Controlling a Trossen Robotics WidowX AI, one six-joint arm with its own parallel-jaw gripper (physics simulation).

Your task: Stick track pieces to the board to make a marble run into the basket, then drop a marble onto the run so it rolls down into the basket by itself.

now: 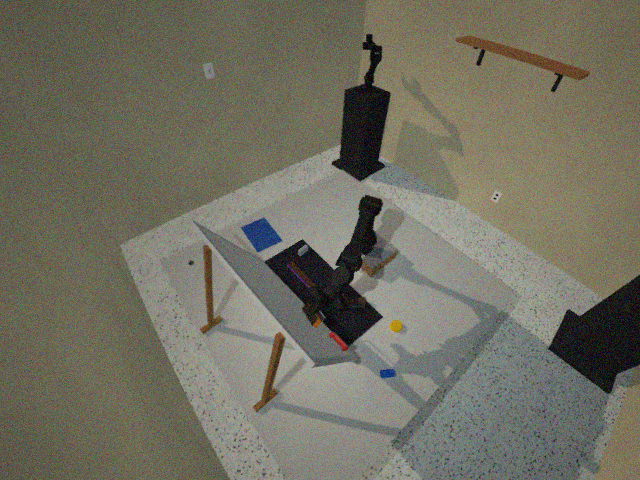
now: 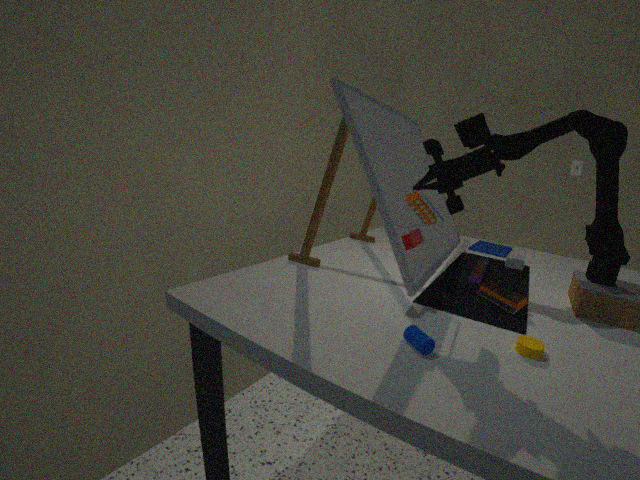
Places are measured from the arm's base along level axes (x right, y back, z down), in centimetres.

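Pixels of known places: gripper, fingertip midpoint: (image 1: 308,315) (image 2: 413,189); arm's base, link origin: (image 1: 364,248) (image 2: 600,281).
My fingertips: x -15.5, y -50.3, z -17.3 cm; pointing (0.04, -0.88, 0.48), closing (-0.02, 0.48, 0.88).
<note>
Ahead of a thing's pixels: the offset from my fingertips to its top centre. "spot": to the spot under its first point. Level surfaces: height alone.
The tilted grey board (image 1: 258,281) (image 2: 382,142) stands on wooden legs. An orange ribbed track piece {spot: dy +0.9, dx -3.4, dz +1.4 cm} (image 1: 316,322) (image 2: 421,208) sits slanted on its face, with a small red box-like piece {spot: dy +5.0, dx -11.4, dz +11.0 cm} (image 1: 338,341) (image 2: 412,239) lower down. My gripper (image 2: 415,187) is shut and empty, its tips close to the board just above the orange piece's upper end; contact cannot be told. On the black mat {dz +24.3 cm} (image 1: 361,330) (image 2: 454,304) lie a purple-edged piece {spot: dy +17.8, dx +28.0, dz +22.5 cm} (image 1: 299,274) (image 2: 478,270) and an orange-edged track piece {spot: dy +26.6, dx -1.8, dz +21.6 cm} (image 2: 504,296). A small dark ball-like dot {spot: dy -19.2, dx +71.3, dz +24.2 cm} (image 1: 191,262) lies behind the board. Whether it is a marble is unclear.
A blue square {spot: dy +19.3, dx +63.1, dz +23.8 cm} (image 1: 261,234) (image 2: 490,248) and a pale block {dy +29.0, dx +38.6, dz +19.2 cm} (image 1: 302,250) (image 2: 515,263) are at the mat's far end. A blue cylinder {dy +14.0, dx -31.0, dz +21.6 cm} (image 1: 387,373) (image 2: 419,339) and yellow disc {dy +32.6, dx -20.5, dz +22.7 cm} (image 1: 395,326) (image 2: 530,347) lie beyond its near end. My arm's wooden base (image 2: 602,302) stands beside the mat.
</note>
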